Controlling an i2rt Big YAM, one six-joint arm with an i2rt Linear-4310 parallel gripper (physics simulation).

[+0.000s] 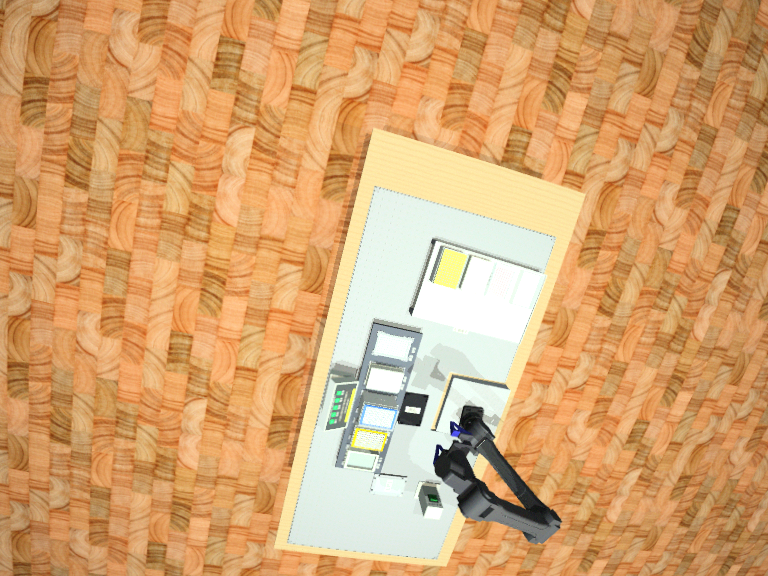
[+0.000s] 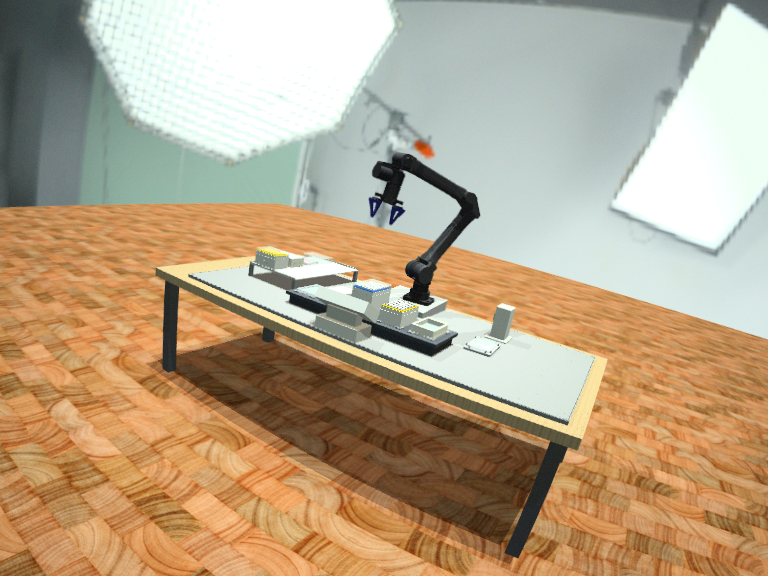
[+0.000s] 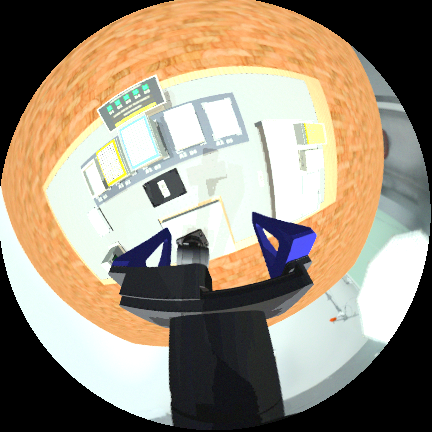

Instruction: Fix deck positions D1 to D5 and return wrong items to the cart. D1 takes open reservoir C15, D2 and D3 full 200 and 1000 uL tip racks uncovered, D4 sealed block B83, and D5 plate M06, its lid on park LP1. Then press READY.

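Places are measured from the arm's base along level axes (x ahead, y left, z up), in millimetres.
Where they show: gripper, fingertip midpoint: (image 1: 445, 433) (image 2: 380, 221) (image 3: 209, 223); arm's base at its link origin: (image 1: 470, 419) (image 2: 418, 300) (image 3: 191, 241).
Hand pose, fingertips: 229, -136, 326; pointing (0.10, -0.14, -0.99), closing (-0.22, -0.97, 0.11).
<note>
Each offset is from my fingertips to the top centre of the thing, as dx, dy, dz. "spot": to the spot under its first point.
My gripper (image 1: 447, 442) (image 2: 383, 219) (image 3: 209, 223) is open and empty, high above the table. On the dark deck (image 1: 379, 397) (image 2: 428, 344), an open, pale reservoir {+199, +342, -276} (image 1: 360, 460) (image 2: 430, 328) (image 3: 93, 180) sits at the D1 end. Beside it stand a yellow-rimmed tip rack {+188, +218, -243} (image 1: 369, 439) (image 2: 398, 313) (image 3: 110, 162) and a taller blue-rimmed rack {+177, +95, -204} (image 1: 378, 417) (image 2: 372, 287) (image 3: 139, 142), both uncovered. A white block {+169, -29, -260} (image 1: 385, 378) (image 3: 184, 126) is at D4 and a flat white plate {+156, -152, -293} (image 1: 393, 345) (image 3: 222, 117) at D5. Their item codes are unreadable. A flat clear-white piece {+50, +509, -337} (image 1: 388, 484) (image 3: 100, 221) lies beyond the D1 end.
The raised white cart {-130, -394, -289} (image 1: 465, 310) (image 2: 322, 270) holds a yellow-topped rack {+22, -481, -224} (image 1: 450, 268) (image 2: 271, 255) (image 3: 314, 133) and several pale items. A panel with green marks {spot: +327, +79, -234} (image 1: 338, 406) (image 3: 126, 101) stands behind the deck. A black pad {spot: +35, +171, -346} (image 1: 406, 418) (image 3: 175, 180) and an upright box {-130, +533, -225} (image 1: 431, 509) (image 2: 502, 322) stand nearer the arm.
</note>
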